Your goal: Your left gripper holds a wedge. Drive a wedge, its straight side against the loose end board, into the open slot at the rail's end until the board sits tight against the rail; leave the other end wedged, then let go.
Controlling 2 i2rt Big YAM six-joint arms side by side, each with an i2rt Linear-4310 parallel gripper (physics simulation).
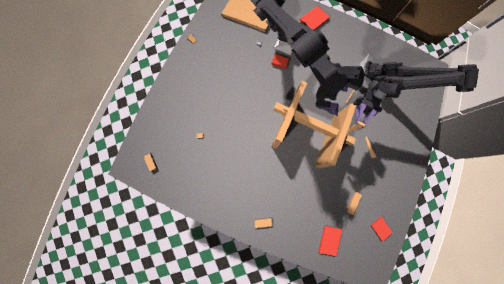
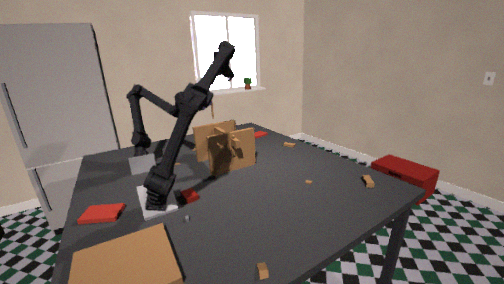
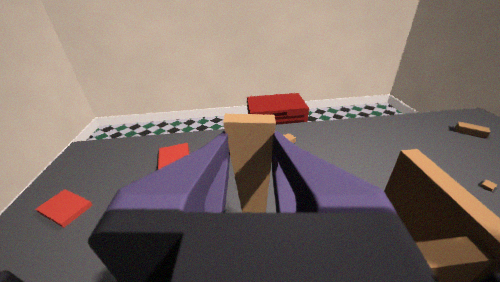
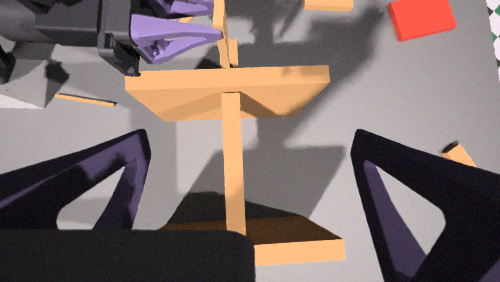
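Where they show: left gripper, fingertip midpoint: (image 1: 359,125) (image 2: 211,102) (image 3: 250,140) (image 4: 222,21); right gripper, fingertip midpoint: (image 1: 340,102) (image 2: 219,83) (image 4: 250,141); left arm's base at its link origin: (image 1: 369,71); right arm's base at its link origin: (image 2: 157,197).
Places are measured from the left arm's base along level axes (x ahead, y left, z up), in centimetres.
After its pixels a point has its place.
My left gripper (image 1: 366,113) (image 3: 250,140) @(x 45.0, y -18.7, z 32.0 cm) (image 4: 222,21) @(x 45.0, y -18.7, z 32.0 cm) is shut on a tan wedge (image 1: 357,126) @(x 45.1, y -19.0, z 30.8 cm) (image 3: 252,162) @(x 44.3, y -18.6, z 30.9 cm) (image 4: 220,30) (image 2: 212,109) @(x 44.7, y -19.1, z 27.2 cm), held upright, narrow end down. It is beside the outer face of the loose end board (image 1: 344,131) @(x 44.4, y -19.0, z 17.4 cm) (image 4: 280,75) @(x 52.7, y -21.0, z 17.5 cm) (image 3: 435,190), above or at the rail's protruding end (image 1: 351,140) @(x 47.0, y -13.8, z 14.5 cm) (image 4: 233,52) @(x 47.3, y -14.4, z 14.4 cm) (image 3: 452,252) @(x 40.5, y -39.2, z 15.4 cm). Whether its tip is in the slot cannot be told. The rail (image 1: 313,122) @(x 42.6, y -33.3, z 15.4 cm) (image 4: 233,160) @(x 42.6, y -31.1, z 15.4 cm) runs to the other end board (image 1: 286,126) @(x 47.5, y -45.4, z 17.5 cm) (image 2: 245,150) @(x 47.1, y -47.2, z 4.5 cm) (image 4: 300,253) @(x 48.0, y -46.2, z 17.5 cm); no wedge there can be made out. My right gripper (image 4: 250,141) @(x 43.1, y -32.0, z 45.0 cm) is open and empty above the rail.
Thin wooden pieces (image 1: 370,147) (image 4: 85,100) lie near the loose board. Red blocks (image 1: 330,240) @(x 97.0, y -8.8, z -4.7 cm) (image 1: 381,228) @(x 87.0, y 19.8, z -5.0 cm) (image 1: 280,61) @(x 4.5, y -52.3, z -3.9 cm) (image 3: 64,207) @(x 86.4, y 19.7, z -5.0 cm) and small wooden blocks (image 1: 354,203) @(x 75.7, y 1.0, z -4.5 cm) (image 1: 263,223) @(x 93.9, y -45.5, z -4.5 cm) (image 2: 368,181) @(x 72.8, y -112.5, z -3.9 cm) lie on the dark table. A wooden slab (image 2: 125,257) @(x -33.0, y -73.1, z -3.7 cm) lies near the right arm's base.
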